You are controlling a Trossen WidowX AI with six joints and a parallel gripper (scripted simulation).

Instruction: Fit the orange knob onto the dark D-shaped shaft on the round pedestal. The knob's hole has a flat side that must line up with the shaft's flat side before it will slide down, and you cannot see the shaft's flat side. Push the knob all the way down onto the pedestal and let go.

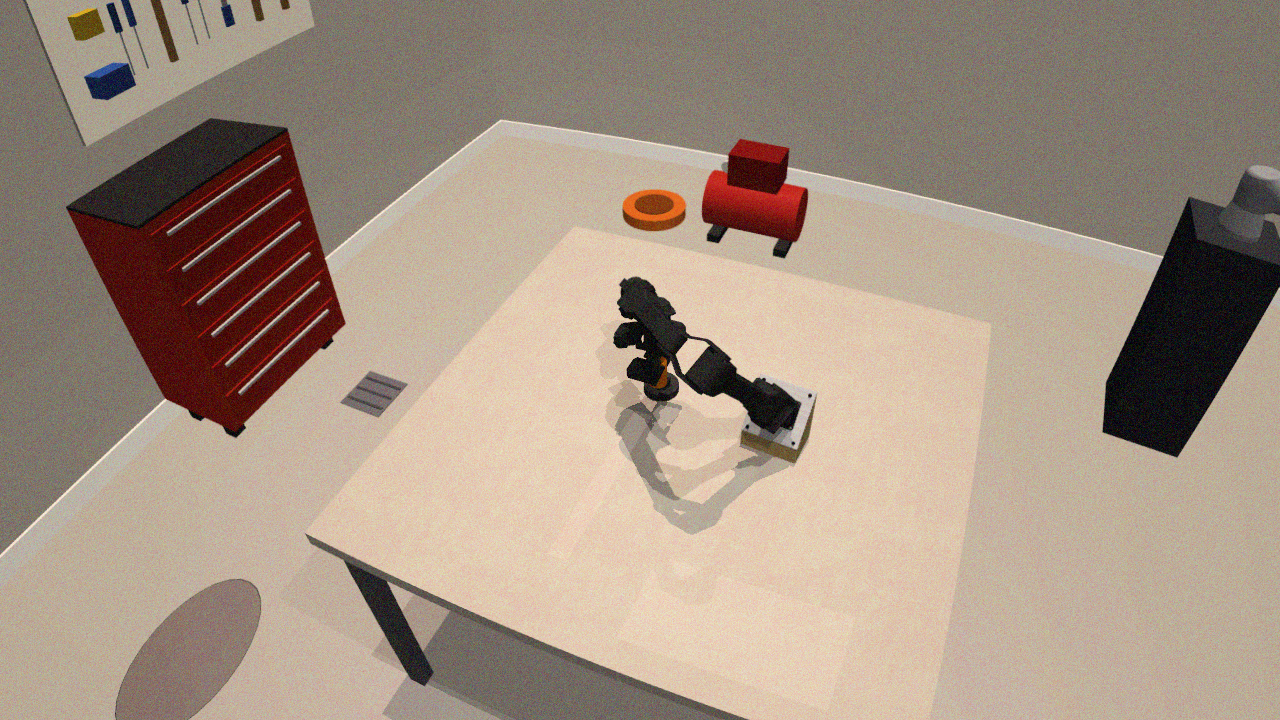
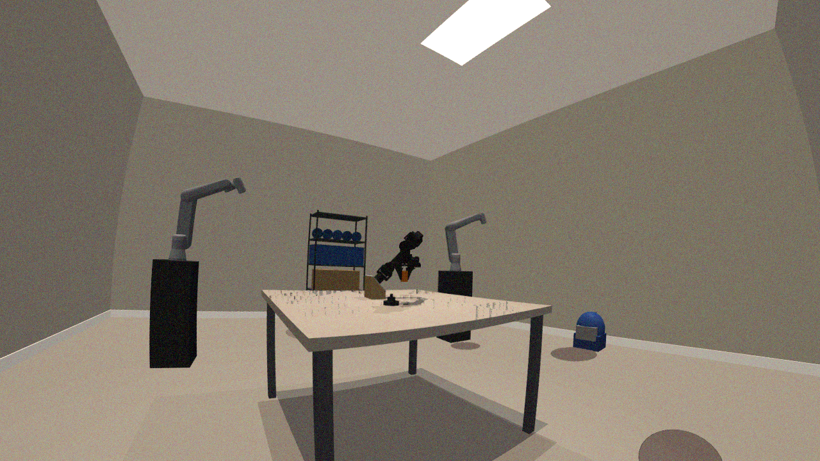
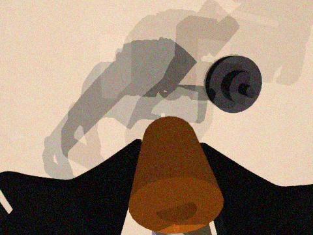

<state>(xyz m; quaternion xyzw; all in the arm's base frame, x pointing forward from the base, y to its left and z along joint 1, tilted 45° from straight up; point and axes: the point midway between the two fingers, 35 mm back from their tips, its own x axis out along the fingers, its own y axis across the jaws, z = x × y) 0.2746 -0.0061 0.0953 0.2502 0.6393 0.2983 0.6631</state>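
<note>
The round pedestal lies 4 cm ahead of my gripper tip, 10 cm to the right of it and 10 cm below it. From my gripper tip the other things lie so: orange knob (2 cm above).
</note>
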